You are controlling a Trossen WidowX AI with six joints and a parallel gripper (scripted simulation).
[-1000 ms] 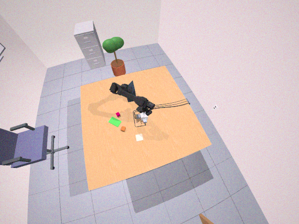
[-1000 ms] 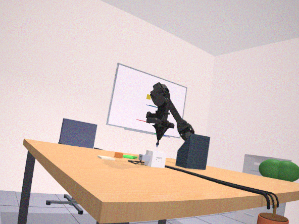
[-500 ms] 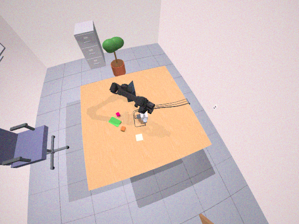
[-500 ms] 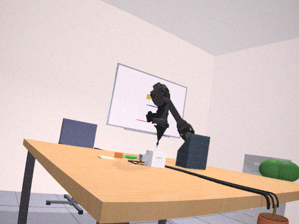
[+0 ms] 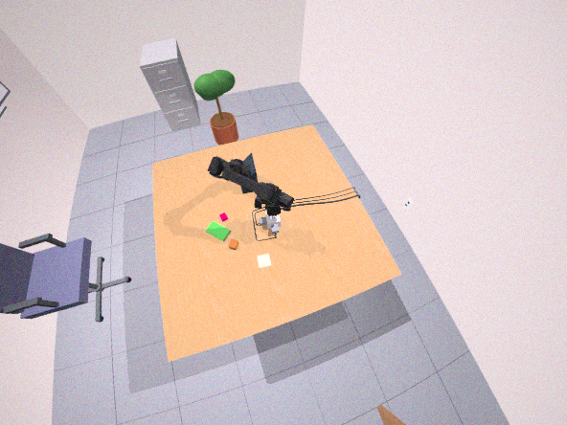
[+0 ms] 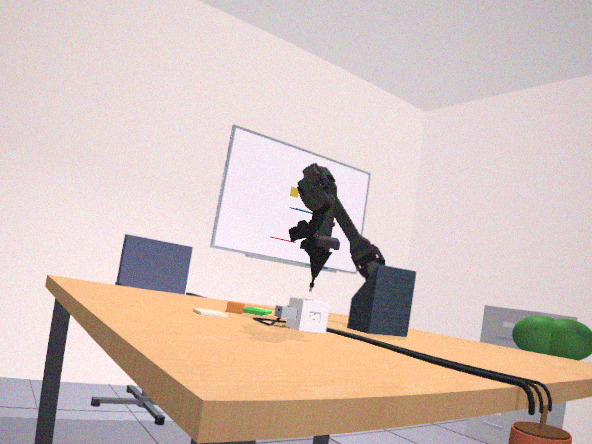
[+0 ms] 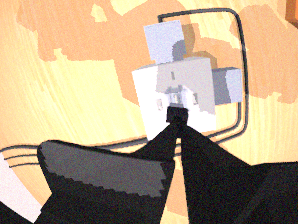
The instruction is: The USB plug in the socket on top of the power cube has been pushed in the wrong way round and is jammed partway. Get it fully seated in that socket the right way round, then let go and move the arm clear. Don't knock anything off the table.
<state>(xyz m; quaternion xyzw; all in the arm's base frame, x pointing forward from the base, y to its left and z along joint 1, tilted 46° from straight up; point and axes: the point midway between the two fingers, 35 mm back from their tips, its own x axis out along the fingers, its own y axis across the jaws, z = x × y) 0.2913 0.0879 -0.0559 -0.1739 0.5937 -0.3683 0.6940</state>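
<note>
My gripper tip is now 20 mm above the dark USB plug. From my gripper tip the other things lie so: pink block (90 mm behind, 290 mm to the right, 120 mm below); white pad (220 mm ahead, 100 mm to the right, 130 mm below); orange block (100 mm ahead, 250 mm to the right, 120 mm below).
</note>
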